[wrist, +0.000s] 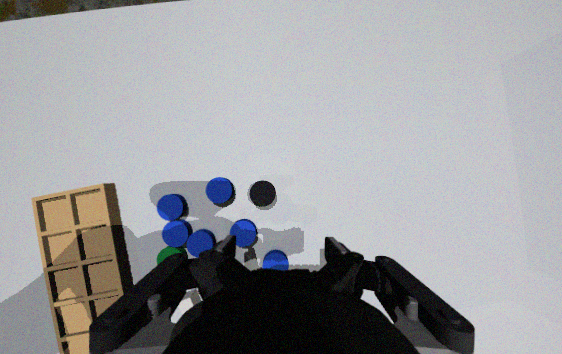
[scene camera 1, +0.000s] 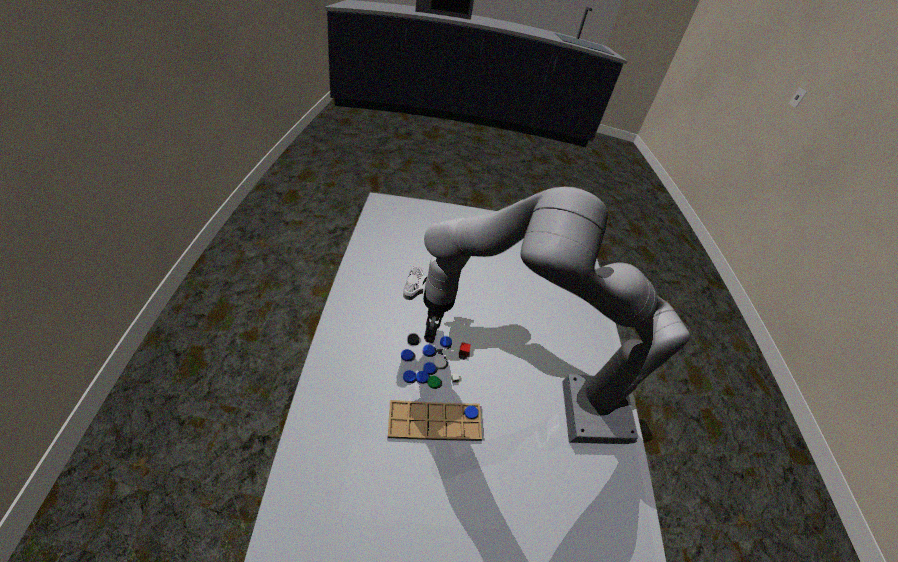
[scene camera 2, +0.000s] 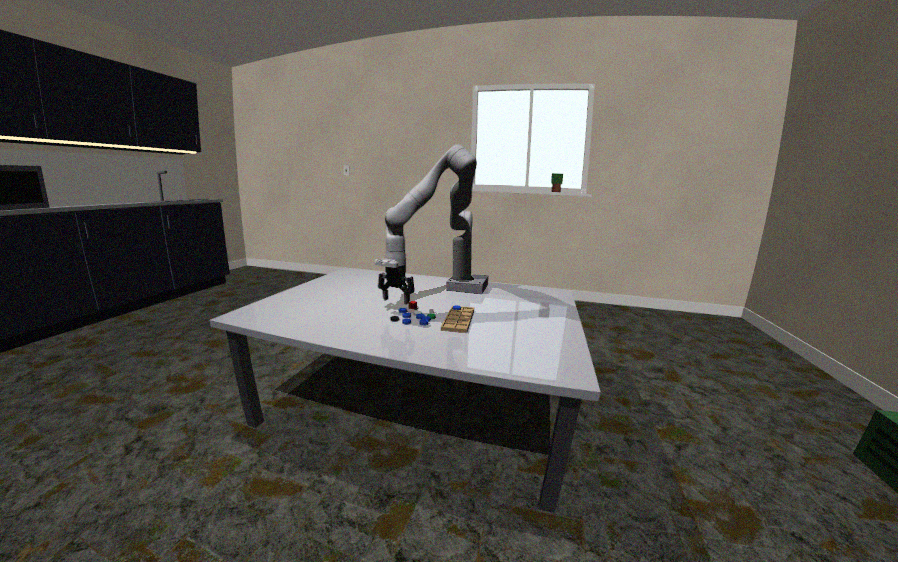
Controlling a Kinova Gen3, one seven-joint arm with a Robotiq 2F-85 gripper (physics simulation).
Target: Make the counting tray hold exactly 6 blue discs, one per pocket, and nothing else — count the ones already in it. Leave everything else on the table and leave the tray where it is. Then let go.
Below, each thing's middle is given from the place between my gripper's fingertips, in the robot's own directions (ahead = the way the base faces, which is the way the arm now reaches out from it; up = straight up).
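Looking at my gripper, I see that it is 5 cm above the wooden counting tray [scene camera 1: 407, 419], 24 cm to the right of it and 1 cm past it.
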